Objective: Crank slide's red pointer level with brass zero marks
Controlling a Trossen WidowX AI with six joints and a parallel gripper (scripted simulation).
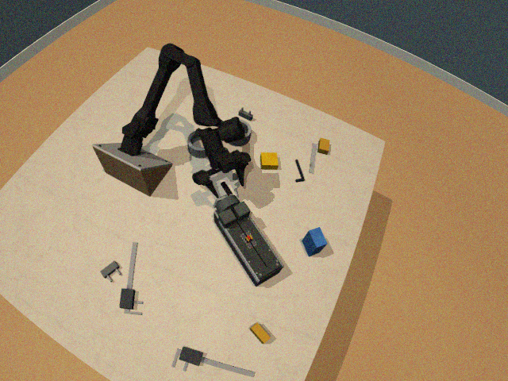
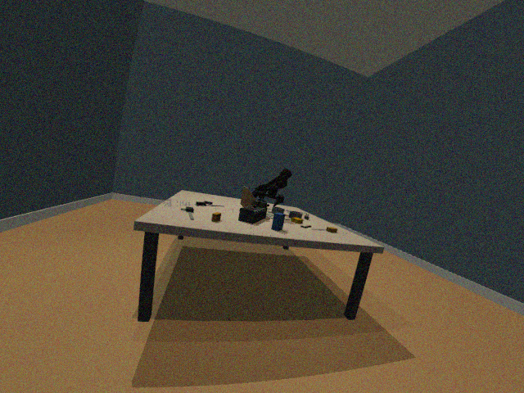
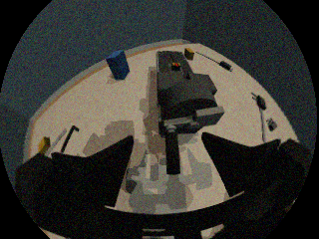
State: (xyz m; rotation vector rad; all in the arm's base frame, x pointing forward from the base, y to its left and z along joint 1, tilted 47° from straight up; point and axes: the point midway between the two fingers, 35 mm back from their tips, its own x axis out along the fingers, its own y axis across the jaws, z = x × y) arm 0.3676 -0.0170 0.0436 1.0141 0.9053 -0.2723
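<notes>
Right now my gripper tip is 20 mm past the crank handle and 10 mm to the right of it. Round my gripper tip: yellow block: 60 mm ahead, 220 mm to the left, 70 mm below; red pointer: 110 mm ahead, 120 mm to the right; black hex key: 190 mm ahead, 220 mm to the left, 80 mm below.
</notes>
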